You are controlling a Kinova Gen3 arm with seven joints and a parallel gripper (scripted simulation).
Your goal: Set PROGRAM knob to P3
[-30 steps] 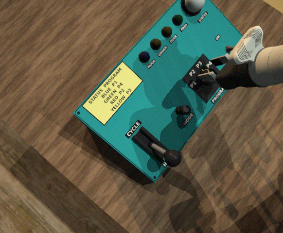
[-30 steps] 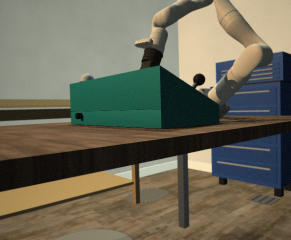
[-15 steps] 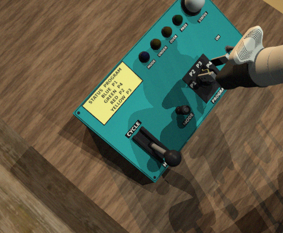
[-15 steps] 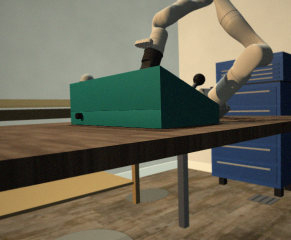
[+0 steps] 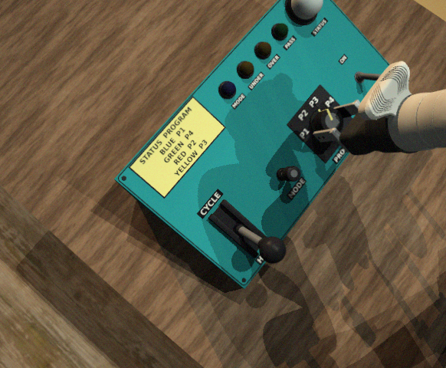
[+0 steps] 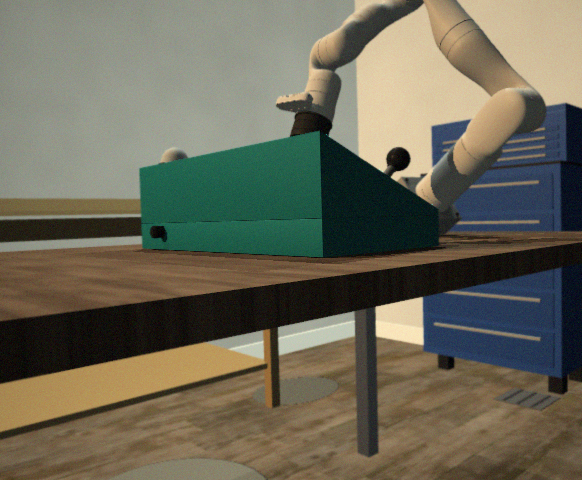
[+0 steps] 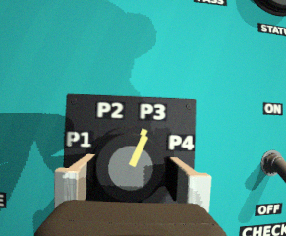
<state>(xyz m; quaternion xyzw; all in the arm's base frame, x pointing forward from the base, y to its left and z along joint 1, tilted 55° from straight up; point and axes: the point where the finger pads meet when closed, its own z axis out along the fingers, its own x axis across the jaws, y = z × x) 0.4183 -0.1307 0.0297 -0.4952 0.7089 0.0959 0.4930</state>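
Now: the teal console 4 cm ahead of my hand, 6 cm to the left of it and 2 cm below it. Round my hand: cycle lever 2 cm behind, 24 cm to the left, 1 cm above; mode button 1 cm ahead, 12 cm to the left; check toggle 12 cm to the right, 1 cm below.
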